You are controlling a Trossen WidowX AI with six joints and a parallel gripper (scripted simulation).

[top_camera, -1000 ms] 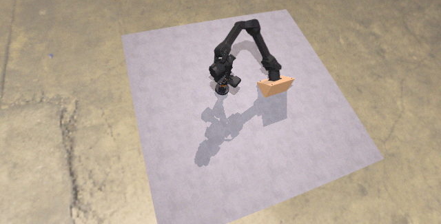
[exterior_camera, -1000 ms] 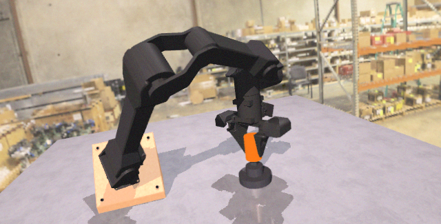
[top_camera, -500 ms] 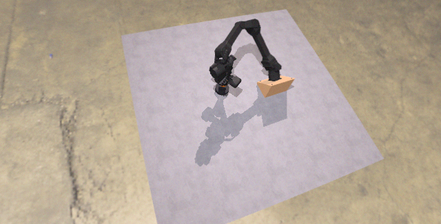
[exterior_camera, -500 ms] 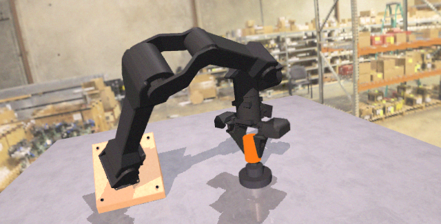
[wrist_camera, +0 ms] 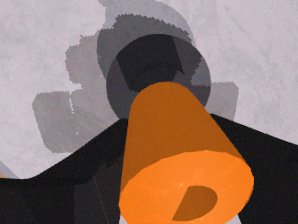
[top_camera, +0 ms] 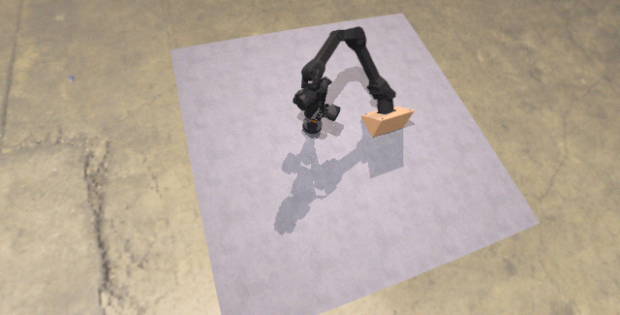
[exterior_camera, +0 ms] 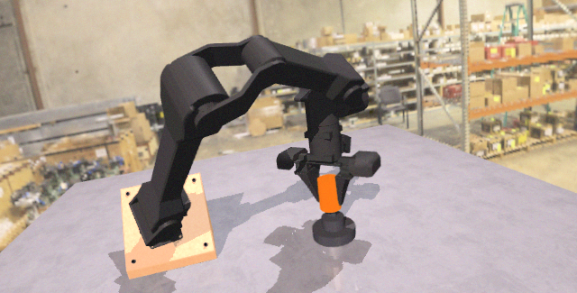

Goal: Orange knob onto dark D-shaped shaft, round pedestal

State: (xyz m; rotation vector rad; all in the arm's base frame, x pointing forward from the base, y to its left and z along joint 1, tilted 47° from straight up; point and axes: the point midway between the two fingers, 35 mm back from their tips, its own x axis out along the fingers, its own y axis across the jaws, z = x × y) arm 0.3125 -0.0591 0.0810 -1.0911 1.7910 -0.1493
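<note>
Now: gripper tip 40 mm above the pedestal. From my gripper tip the other things lie so: orange knob: 20 mm above.
</note>
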